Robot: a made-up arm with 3 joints. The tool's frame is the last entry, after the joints. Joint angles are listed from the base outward. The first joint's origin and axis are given. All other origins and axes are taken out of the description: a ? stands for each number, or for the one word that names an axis. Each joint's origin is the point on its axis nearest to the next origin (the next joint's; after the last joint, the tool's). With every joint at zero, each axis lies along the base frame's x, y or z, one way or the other. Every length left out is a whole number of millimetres.
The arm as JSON. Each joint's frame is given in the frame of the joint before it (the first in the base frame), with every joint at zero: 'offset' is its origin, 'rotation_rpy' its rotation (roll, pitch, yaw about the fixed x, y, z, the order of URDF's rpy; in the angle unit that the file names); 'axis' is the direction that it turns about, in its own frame. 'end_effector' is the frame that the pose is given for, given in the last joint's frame.
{
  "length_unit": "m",
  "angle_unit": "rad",
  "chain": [
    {
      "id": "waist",
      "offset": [
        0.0,
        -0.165,
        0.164
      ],
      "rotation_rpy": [
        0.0,
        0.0,
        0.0
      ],
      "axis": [
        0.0,
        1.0,
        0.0
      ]
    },
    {
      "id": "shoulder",
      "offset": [
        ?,
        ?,
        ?
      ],
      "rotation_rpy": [
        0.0,
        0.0,
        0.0
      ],
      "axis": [
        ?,
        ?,
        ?
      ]
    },
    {
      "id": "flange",
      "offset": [
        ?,
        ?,
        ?
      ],
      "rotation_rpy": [
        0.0,
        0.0,
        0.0
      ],
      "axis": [
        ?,
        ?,
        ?
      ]
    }
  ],
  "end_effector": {
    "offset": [
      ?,
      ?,
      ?
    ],
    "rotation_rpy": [
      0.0,
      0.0,
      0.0
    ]
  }
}
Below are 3 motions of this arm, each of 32 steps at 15 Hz.
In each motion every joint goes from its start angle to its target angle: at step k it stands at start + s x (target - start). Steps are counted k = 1, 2, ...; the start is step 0. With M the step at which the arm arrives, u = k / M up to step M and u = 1 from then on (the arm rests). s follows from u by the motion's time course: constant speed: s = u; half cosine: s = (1 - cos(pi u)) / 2; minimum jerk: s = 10 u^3 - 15 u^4 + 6 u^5.
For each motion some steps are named. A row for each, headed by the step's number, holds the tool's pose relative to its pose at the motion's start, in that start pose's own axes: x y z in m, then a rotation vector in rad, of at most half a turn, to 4 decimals.
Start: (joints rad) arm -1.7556 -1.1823 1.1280
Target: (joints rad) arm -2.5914 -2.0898 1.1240
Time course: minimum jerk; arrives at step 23
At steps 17, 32:
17: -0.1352 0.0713 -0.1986 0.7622 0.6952 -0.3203
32: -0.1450 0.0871 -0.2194 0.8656 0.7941 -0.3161

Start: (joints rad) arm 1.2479 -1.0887 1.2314
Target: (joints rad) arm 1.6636 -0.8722 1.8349
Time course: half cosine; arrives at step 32
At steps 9, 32:
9: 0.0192 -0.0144 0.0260 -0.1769 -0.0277 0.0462
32: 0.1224 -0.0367 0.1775 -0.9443 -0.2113 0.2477

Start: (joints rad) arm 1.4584 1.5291 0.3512
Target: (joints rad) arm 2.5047 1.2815 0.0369
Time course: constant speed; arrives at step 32
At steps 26, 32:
26: 0.0179 -0.1924 -0.1512 1.0971 0.1630 -0.1608
32: 0.0238 -0.2204 -0.2032 1.3465 0.2198 -0.1931

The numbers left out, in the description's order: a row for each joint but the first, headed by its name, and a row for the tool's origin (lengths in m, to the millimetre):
shoulder: xyz -0.017 0.0 0.472, axis 0.0 0.0 1.0
flange: xyz -0.079 0.014 0.0, axis -1.0 0.0 0.0
tool: xyz 0.0 0.021 -0.124

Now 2 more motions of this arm.
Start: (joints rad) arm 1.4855 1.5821 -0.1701
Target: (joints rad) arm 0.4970 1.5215 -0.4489
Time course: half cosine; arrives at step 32
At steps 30, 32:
30: 0.0083 0.2501 -0.2828 -0.7029 -0.0335 -0.0461
32: 0.0083 0.2509 -0.2866 -0.7097 -0.0341 -0.0463

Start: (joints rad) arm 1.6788 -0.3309 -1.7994
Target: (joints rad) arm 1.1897 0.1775 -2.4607
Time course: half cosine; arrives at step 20
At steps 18, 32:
18: -0.2681 -0.0116 0.1897 0.6593 0.6787 0.1574
32: -0.2733 -0.0141 0.1952 0.6714 0.6974 0.1566

